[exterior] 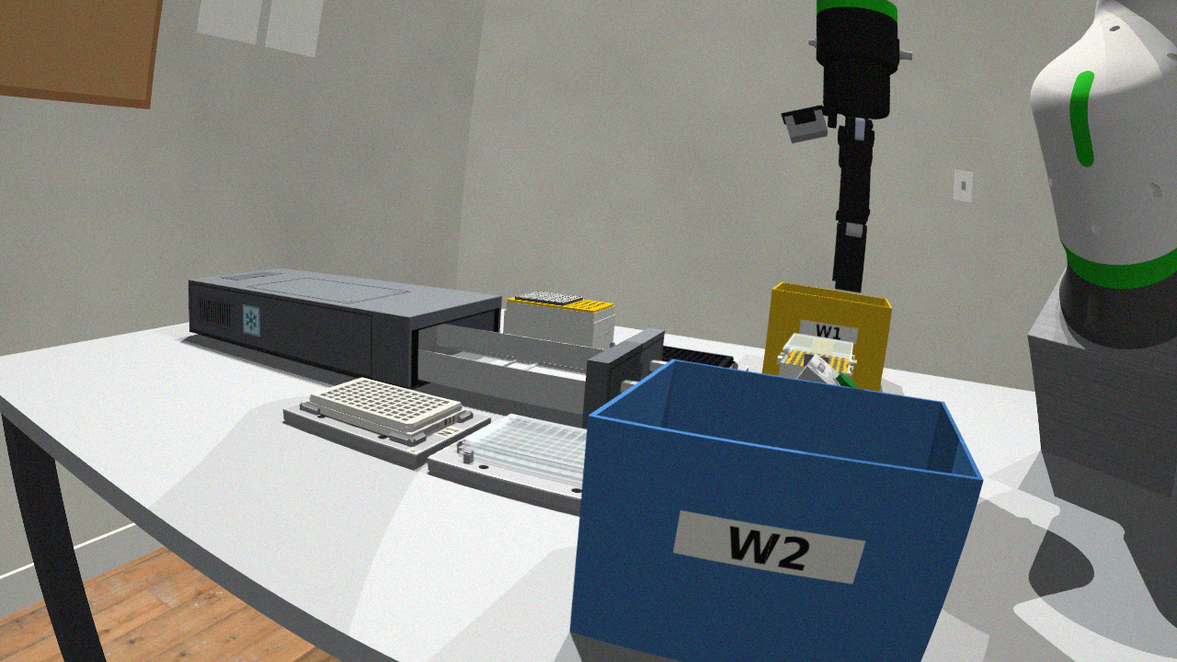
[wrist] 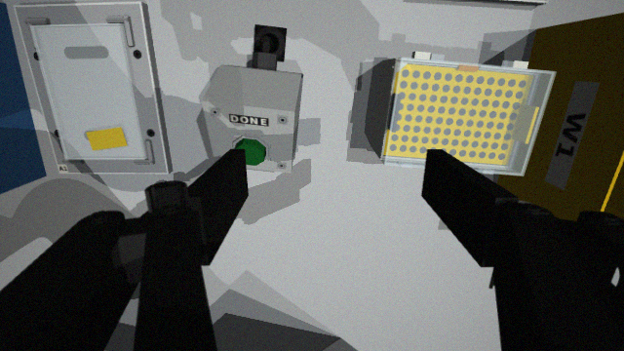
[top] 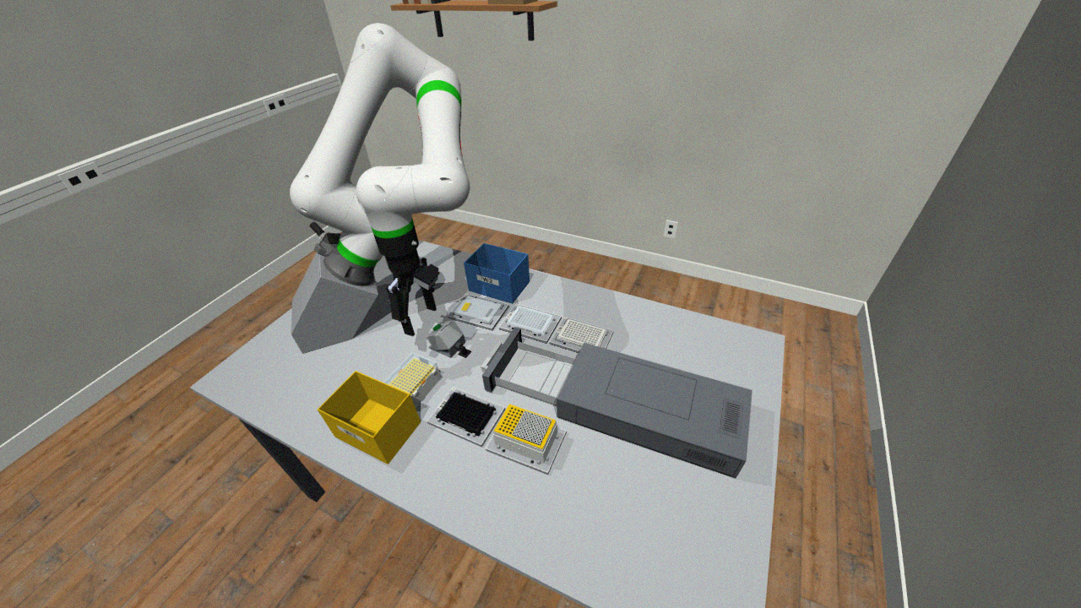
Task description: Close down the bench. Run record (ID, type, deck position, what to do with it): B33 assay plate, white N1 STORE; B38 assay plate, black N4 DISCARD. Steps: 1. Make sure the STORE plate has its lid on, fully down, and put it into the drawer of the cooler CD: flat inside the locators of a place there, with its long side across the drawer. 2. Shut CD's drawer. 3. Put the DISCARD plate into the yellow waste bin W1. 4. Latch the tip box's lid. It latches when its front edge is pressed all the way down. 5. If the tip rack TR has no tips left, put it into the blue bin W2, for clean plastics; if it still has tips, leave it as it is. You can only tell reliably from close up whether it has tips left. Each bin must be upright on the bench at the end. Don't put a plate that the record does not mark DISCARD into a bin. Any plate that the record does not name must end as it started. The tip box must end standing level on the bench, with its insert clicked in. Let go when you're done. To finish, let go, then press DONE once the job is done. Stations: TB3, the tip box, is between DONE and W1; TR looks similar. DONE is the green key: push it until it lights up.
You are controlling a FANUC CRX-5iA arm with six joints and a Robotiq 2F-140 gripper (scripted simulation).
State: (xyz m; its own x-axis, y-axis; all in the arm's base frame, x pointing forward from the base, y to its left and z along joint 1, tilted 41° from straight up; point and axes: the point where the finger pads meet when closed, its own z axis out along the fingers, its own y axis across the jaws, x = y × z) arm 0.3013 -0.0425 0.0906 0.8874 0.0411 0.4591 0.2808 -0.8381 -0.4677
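Now: the clear plate lid 23 cm to the left of my hand, 16 cm below it and 4 cm behind it. Also, from my hand: black assay plate (23 cm ahead, 16 cm below, 7 cm to the right); then yellow bin W1 (24 cm to the right, 14 cm below, 8 cm ahead); then DONE key box (12 cm below, 6 cm to the left, 1 cm behind).
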